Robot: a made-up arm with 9 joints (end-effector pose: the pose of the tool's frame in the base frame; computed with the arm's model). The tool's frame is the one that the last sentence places. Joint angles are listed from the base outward.
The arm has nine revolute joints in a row. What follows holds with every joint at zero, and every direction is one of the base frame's.
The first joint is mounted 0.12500 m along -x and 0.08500 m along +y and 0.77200 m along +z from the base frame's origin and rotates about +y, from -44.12 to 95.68 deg.
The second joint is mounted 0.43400 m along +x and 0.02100 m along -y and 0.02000 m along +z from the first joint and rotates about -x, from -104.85 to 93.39 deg.
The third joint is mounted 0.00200 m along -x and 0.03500 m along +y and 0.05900 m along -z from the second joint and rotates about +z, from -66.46 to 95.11 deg.
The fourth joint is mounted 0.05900 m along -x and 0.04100 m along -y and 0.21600 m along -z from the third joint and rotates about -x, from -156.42 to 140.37 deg.
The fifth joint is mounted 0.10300 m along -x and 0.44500 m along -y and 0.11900 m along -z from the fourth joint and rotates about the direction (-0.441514, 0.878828, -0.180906), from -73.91 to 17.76 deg.
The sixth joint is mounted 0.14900 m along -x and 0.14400 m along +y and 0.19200 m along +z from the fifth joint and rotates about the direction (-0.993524, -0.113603, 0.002), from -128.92 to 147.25 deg.
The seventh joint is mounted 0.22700 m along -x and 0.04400 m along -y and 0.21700 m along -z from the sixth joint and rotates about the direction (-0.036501, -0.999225, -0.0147), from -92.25 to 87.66 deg.
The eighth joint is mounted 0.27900 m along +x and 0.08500 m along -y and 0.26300 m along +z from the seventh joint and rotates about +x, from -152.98 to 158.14 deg.
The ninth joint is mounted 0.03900 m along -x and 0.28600 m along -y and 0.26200 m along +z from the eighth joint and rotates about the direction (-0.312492, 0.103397, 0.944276), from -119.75 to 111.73 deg.
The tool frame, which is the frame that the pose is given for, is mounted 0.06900 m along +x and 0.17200 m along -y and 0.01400 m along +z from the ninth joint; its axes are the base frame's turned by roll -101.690, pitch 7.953 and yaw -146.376 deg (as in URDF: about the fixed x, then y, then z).
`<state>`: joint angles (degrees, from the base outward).
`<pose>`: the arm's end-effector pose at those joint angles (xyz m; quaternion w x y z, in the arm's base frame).
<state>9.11 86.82 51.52 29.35 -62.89 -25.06 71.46 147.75 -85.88</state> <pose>0.3581 -0.3125 1.2426 0.6407 0.5669 -0.4043 -0.3234</pose>
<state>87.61 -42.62 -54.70 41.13 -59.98 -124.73 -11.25 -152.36 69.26</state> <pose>0.2838 0.1144 0.8670 0.0352 0.8702 -0.4604 0.1721</pose>
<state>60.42 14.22 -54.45 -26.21 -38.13 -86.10 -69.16 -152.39 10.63</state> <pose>-0.1709 0.4658 0.9003 0.2883 -0.5350 0.1659 -0.7767</pose>
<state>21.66 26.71 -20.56 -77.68 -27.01 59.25 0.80 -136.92 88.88</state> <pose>-0.0291 -0.0978 0.2852 0.6750 0.6668 0.0055 0.3158</pose>
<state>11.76 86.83 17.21 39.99 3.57 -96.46 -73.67 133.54 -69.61</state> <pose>-0.3626 -0.0949 0.8993 0.6512 -0.6777 -0.2969 -0.1689</pose>
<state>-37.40 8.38 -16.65 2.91 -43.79 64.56 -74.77 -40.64 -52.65</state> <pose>-0.2175 -0.5507 1.0533 0.2524 -0.5016 -0.3403 0.7542</pose>
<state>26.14 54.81 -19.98 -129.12 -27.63 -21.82 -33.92 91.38 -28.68</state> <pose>-0.0901 0.3830 -0.0277 0.0207 -0.0397 -0.4803 -0.8760</pose>
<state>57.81 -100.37 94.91 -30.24 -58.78 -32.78 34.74 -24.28 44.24</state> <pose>0.3073 1.2054 -0.4892 0.4537 0.6896 0.4689 0.3144</pose>
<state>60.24 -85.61 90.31 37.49 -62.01 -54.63 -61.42 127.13 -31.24</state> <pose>-0.3074 0.7189 -0.1031 0.1609 0.7000 -0.2193 -0.6603</pose>
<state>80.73 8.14 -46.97 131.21 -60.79 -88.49 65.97 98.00 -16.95</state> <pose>-0.0775 0.1848 0.5366 0.2787 -0.0844 -0.9548 -0.0592</pose>
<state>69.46 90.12 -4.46 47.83 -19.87 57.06 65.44 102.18 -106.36</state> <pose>0.1991 0.2985 0.9989 0.1345 0.6088 -0.3116 0.7170</pose>
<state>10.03 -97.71 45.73 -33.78 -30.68 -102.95 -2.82 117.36 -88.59</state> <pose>-0.1715 0.4286 0.4118 0.0716 -0.7304 -0.6583 0.1673</pose>
